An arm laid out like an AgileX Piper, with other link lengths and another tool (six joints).
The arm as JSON. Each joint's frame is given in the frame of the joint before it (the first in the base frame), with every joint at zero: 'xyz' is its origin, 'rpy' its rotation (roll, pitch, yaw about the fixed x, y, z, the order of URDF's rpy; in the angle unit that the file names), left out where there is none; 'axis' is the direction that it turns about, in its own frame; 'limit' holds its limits. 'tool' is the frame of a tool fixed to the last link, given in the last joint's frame.
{
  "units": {
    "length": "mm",
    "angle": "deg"
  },
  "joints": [
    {
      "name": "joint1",
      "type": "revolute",
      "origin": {
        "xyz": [
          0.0,
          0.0,
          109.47
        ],
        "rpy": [
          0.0,
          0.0,
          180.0
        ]
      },
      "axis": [
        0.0,
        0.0,
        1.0
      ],
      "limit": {
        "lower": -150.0,
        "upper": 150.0
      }
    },
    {
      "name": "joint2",
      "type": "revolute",
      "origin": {
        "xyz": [
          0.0,
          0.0,
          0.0
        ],
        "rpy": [
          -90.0,
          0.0,
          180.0
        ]
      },
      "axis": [
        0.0,
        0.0,
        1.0
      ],
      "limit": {
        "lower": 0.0,
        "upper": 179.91
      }
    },
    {
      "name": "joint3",
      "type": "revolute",
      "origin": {
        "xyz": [
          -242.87,
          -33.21,
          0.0
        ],
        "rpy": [
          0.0,
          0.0,
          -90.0
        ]
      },
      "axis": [
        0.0,
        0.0,
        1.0
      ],
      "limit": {
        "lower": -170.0,
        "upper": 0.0
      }
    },
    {
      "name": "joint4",
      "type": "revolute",
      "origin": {
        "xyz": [
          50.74,
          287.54,
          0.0
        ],
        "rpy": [
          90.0,
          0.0,
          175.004
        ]
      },
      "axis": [
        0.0,
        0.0,
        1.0
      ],
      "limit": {
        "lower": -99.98,
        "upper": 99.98
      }
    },
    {
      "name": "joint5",
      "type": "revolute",
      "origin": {
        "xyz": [
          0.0,
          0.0,
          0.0
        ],
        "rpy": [
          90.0,
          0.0,
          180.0
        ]
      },
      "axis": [
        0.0,
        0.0,
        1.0
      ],
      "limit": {
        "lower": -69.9,
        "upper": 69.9
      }
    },
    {
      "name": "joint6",
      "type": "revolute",
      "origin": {
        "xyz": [
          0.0,
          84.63,
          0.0
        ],
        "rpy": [
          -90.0,
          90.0,
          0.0
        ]
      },
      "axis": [
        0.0,
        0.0,
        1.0
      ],
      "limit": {
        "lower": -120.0,
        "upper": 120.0
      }
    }
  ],
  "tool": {
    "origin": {
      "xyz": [
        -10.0,
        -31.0,
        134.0
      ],
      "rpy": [
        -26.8,
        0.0,
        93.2
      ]
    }
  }
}
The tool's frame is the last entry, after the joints.
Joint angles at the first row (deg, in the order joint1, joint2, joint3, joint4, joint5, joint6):
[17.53, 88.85, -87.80, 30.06, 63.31, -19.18]
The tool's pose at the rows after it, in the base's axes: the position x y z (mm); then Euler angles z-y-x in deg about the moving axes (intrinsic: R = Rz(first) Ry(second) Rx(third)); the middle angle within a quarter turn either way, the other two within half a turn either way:
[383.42, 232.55, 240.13, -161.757, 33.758, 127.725]
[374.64, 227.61, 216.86, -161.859, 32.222, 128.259]
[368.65, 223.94, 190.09, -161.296, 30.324, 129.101]
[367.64, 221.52, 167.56, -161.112, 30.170, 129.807]
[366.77, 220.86, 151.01, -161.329, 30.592, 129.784]
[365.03, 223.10, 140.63, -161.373, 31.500, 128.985]
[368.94, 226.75, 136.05, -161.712, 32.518, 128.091]
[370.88, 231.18, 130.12, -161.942, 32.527, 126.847]
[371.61, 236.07, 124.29, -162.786, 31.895, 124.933]
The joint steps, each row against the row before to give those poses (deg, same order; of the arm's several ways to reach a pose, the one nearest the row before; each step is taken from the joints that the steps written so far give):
[0.00, -3.30, 6.56, -0.08, -2.48, -0.38]
[0.00, -1.86, 5.66, 0.00, -2.16, -0.90]
[0.00, -0.37, 4.56, 0.00, -1.96, -1.42]
[0.00, 0.00, 4.16, 0.68, -3.61, -2.20]
[0.00, 0.00, 3.47, 1.57, -3.42, -2.39]
[0.00, 0.00, 2.72, 2.76, -2.71, -3.29]
[0.00, 1.03, 0.60, 2.49, -1.90, -2.58]
[0.00, 1.41, 0.12, 2.41, -0.72, -2.22]
[0.00, 1.46, 0.00, 2.58, -0.12, -1.59]

